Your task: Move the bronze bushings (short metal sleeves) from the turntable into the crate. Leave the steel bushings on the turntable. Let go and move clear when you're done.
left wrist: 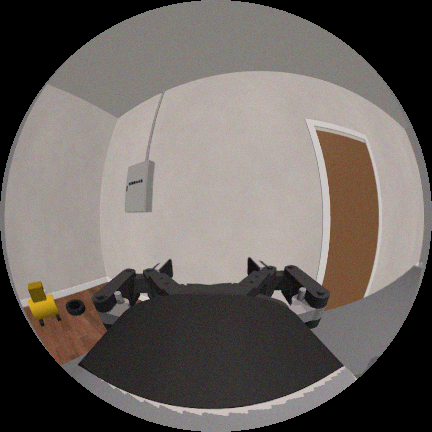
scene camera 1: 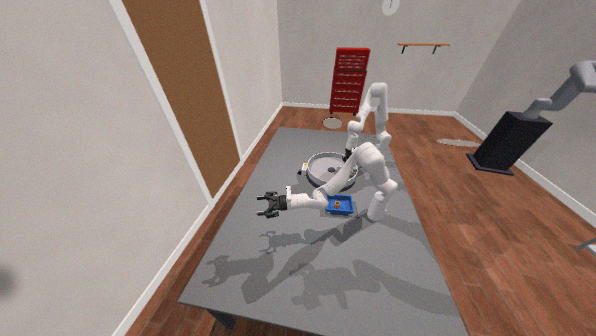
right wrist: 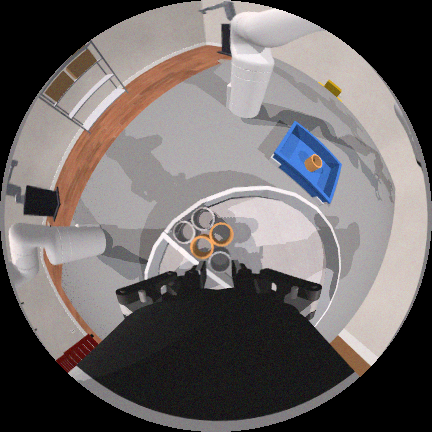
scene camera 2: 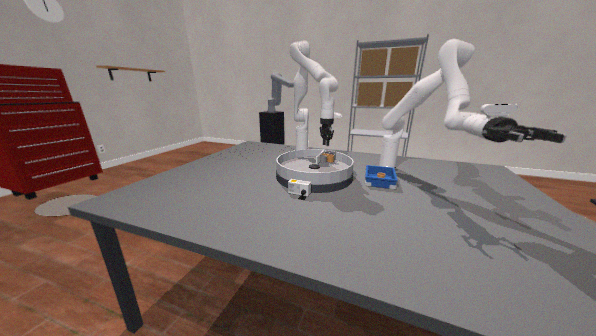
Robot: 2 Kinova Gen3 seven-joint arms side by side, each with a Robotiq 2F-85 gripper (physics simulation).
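Frame: origin at the left arm's base, x back, y up, z left, level; centimetres.
Seen in the pictures: left gripper, between the fingertips: (left wrist: 209, 266) (scene camera 1: 256, 205) (scene camera 2: 542, 138); right gripper, between the fingertips: (right wrist: 218, 267) (scene camera 2: 325, 145); left arm's base, origin of its link: (scene camera 1: 374, 215) (right wrist: 243, 107); right arm's base, origin of its link: (right wrist: 97, 239).
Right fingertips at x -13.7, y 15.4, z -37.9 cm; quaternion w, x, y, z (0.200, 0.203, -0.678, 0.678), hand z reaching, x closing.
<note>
Pixels of each thing's top centre, then the offset from my right fingertips to it. "spot": a spot on its surface instead.
- bronze bushing, centre of its top: (right wrist: 316, 160) (scene camera 2: 381, 174) (scene camera 1: 337, 203) dx -11.0, dy -11.1, dz +30.9 cm
- blue crate, centre of its top: (right wrist: 314, 157) (scene camera 2: 380, 171) (scene camera 1: 339, 202) dx -9.9, dy -10.4, dz +30.6 cm
- thin white divider, a spot on its surface: (right wrist: 180, 247) spot: dx +5.9, dy -5.4, dz -2.0 cm
- small white box, a spot on its surface: (scene camera 2: 299, 187) (scene camera 1: 302, 168) spot: dx -36.1, dy -11.6, dz -8.2 cm
The grey turntable (scene camera 1: 309, 172) (scene camera 2: 310, 177) (right wrist: 295, 225) holds two bronze bushings, one (right wrist: 221, 223) beside the other (right wrist: 191, 247), and three steel bushings, one (right wrist: 203, 208) at the rear, one (right wrist: 174, 232) by the rim and one (right wrist: 220, 252) nearest the fingers in the right wrist view. One bronze bushing (scene camera 1: 337, 204) (scene camera 2: 381, 175) (right wrist: 312, 165) stands in the blue crate (scene camera 1: 348, 200) (scene camera 2: 381, 183). My right gripper (scene camera 2: 327, 144) (right wrist: 218, 267) is open and empty, pointing down above the bushings. My left gripper (scene camera 1: 260, 206) (scene camera 2: 542, 135) (left wrist: 209, 266) is open and empty, raised over the table, away from the crate.
A thin white divider (right wrist: 180, 247) stands on the turntable beside the bushings. The turntable's raised rim surrounds them. A small white box (scene camera 1: 304, 166) (scene camera 2: 299, 187) sits against the turntable's outside. The left arm reaches across near the crate in scene camera 1.
</note>
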